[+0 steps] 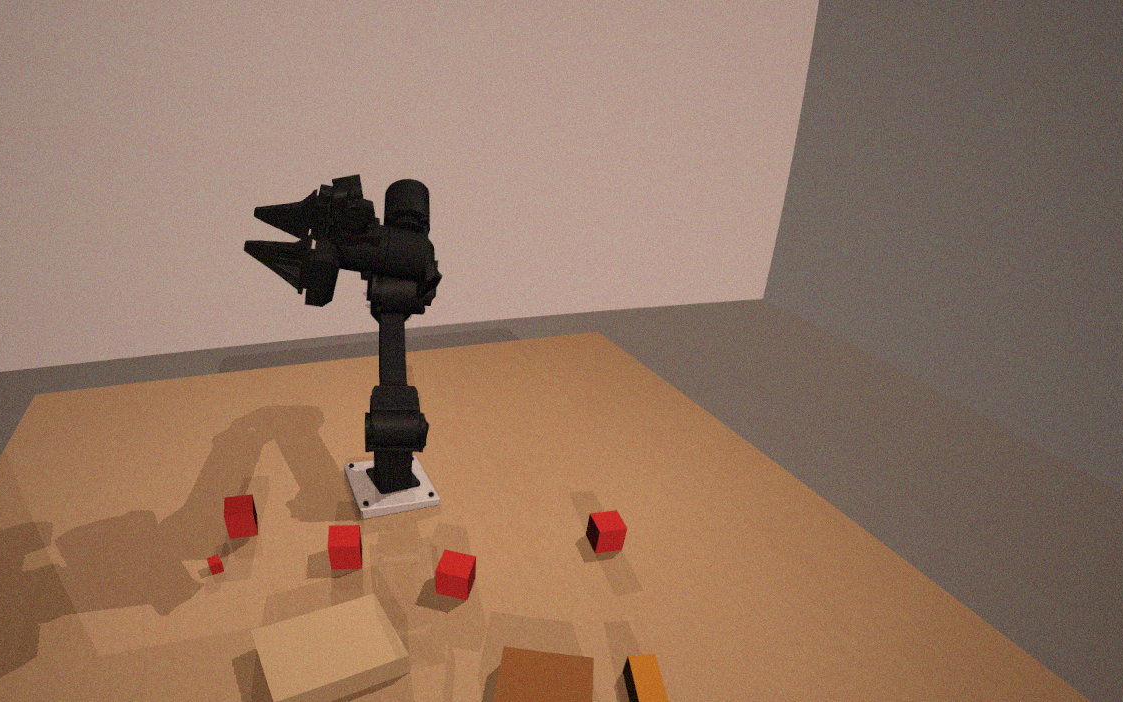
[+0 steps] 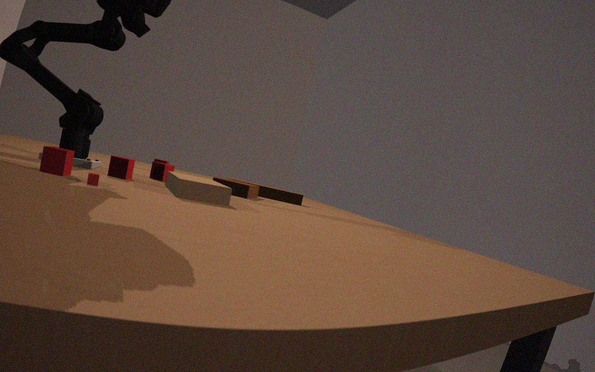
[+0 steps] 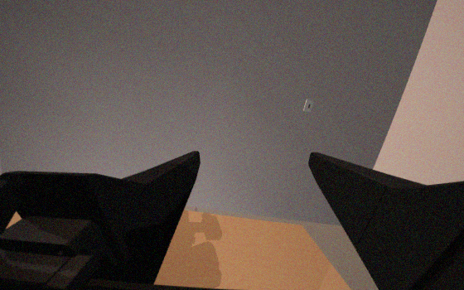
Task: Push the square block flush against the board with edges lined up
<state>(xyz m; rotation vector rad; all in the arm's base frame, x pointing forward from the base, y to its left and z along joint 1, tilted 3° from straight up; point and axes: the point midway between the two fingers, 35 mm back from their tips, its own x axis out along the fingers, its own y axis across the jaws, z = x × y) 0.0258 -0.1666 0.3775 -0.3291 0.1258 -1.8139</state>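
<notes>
Now: gripper tip 41 cm short of the brown square block, 15 cm to the right of it and 39 cm above it. Round my gripper tip: tan block: 25 cm ahead, 2 cm to the right, 39 cm below; then tiny red cube: 6 cm ahead, 11 cm to the right, 40 cm below; then orange board: 53 cm ahead, 21 cm to the left, 39 cm below.
</notes>
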